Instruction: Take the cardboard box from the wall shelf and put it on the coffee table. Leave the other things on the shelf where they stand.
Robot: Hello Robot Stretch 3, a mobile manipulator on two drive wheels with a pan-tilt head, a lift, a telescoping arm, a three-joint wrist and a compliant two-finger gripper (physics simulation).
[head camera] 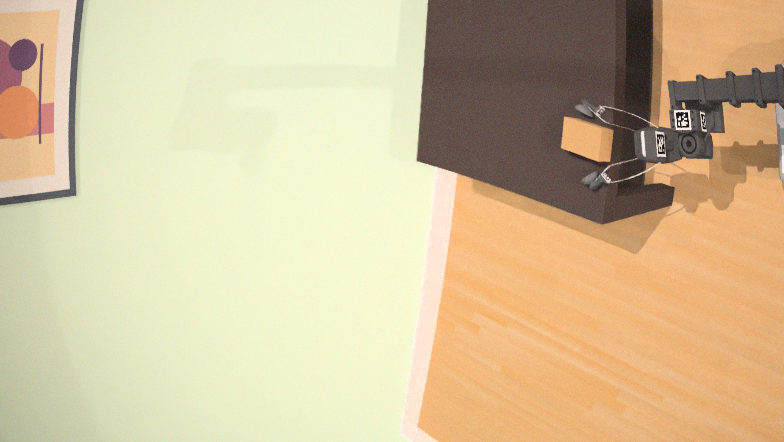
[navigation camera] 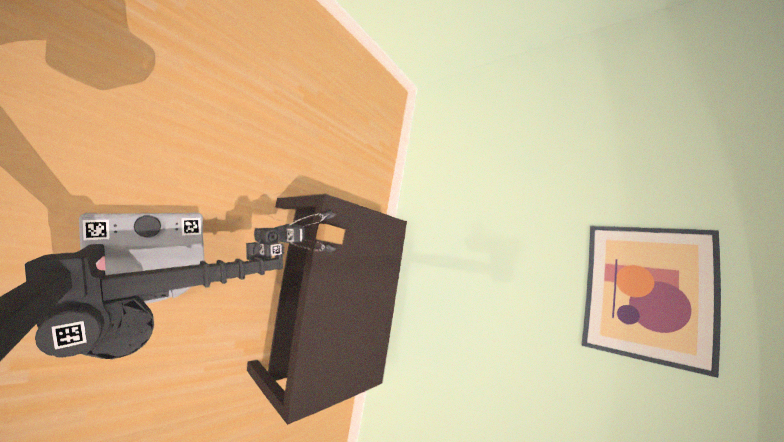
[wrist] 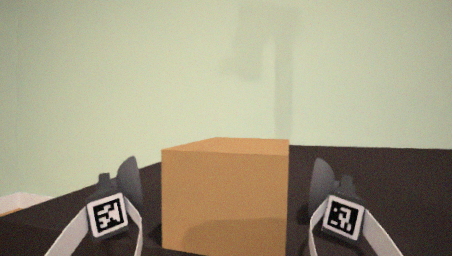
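Where they show: gripper, fingertip midpoint: (head camera: pixel 579 143) (navigation camera: pixel 335 231); robot's base, origin of the base link: (navigation camera: pixel 147 225).
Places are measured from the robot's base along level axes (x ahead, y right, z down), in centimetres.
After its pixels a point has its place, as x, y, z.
The cardboard box (head camera: pixel 585 138) {-3.3, 53.2, -50.0} (navigation camera: pixel 331 234) {-3.2, 52.8, -50.0} (wrist: pixel 225 200) {-2.3, 49.8, -47.8} rests upright on the dark coffee table (head camera: pixel 510 109) {-10.0, 75.4, -45.0} (navigation camera: pixel 345 307) {-36.1, 63.0, -45.0} (wrist: pixel 380 190) {-17.1, 60.5, -45.0}, near one end and close to its front edge. My gripper (head camera: pixel 589 144) {-2.4, 56.6, -47.2} (navigation camera: pixel 329 232) {-2.4, 56.6, -47.2} (wrist: pixel 225 177) {-2.4, 56.6, -47.2} is open, with one finger on each side of the box. In the wrist view a gap shows between each fingertip and the box. The wall shelf and its other things do not show in these views.
A pale green wall (head camera: pixel 247 247) {20.2, 145.9, -74.4} (navigation camera: pixel 494 164) {35.2, 149.7, -80.2} (wrist: pixel 150 75) {30.6, 148.5, -71.1} stands behind the table, with a framed picture (head camera: pixel 32 98) {-25.7, 131.8, -142.8} (navigation camera: pixel 650 299) {-29.2, 130.9, -153.1} on it. The robot's base (navigation camera: pixel 148 247) {-6.8, -0.1, -16.0} stands on the wooden floor (head camera: pixel 576 329) {51.3, 87.8, 0.0} (navigation camera: pixel 219 109) {51.8, 25.1, 0.0} in front of the table.
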